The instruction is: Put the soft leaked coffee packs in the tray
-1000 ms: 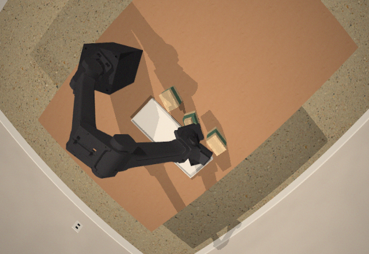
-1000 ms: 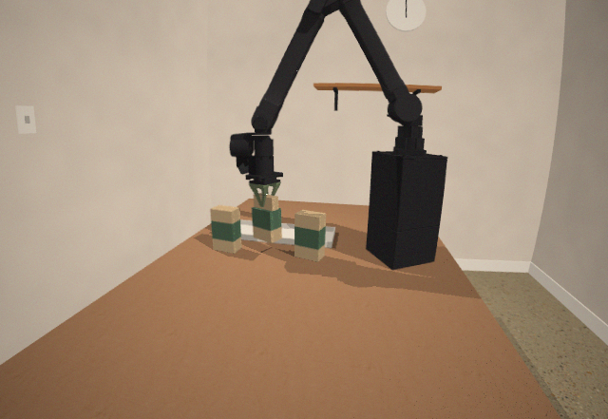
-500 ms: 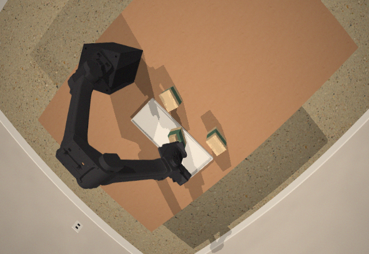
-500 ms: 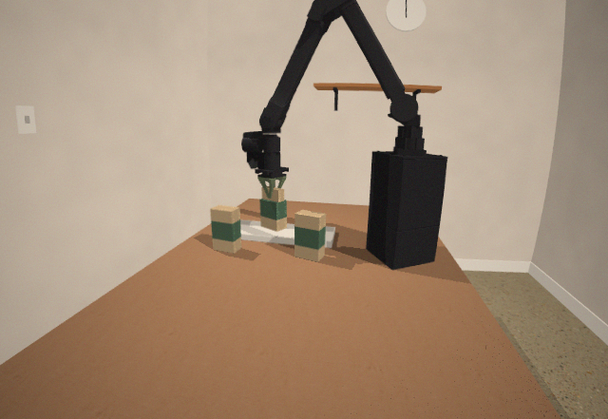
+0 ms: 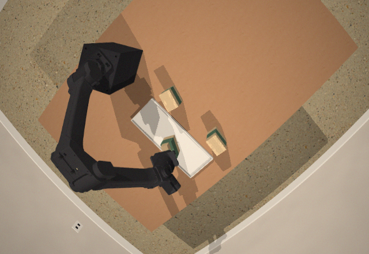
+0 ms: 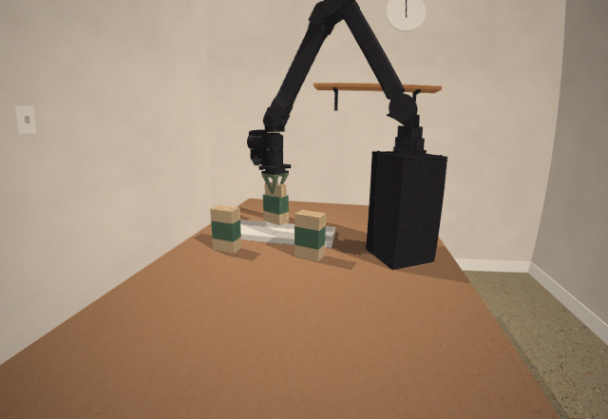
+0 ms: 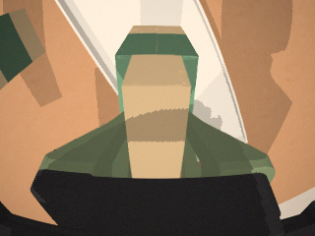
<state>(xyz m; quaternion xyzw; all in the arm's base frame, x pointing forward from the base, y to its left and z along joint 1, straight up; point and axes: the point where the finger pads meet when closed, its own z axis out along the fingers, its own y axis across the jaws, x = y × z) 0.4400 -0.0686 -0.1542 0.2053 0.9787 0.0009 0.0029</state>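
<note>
Now: hand 1 cm past the white tray and 16 cm above it.
</note>
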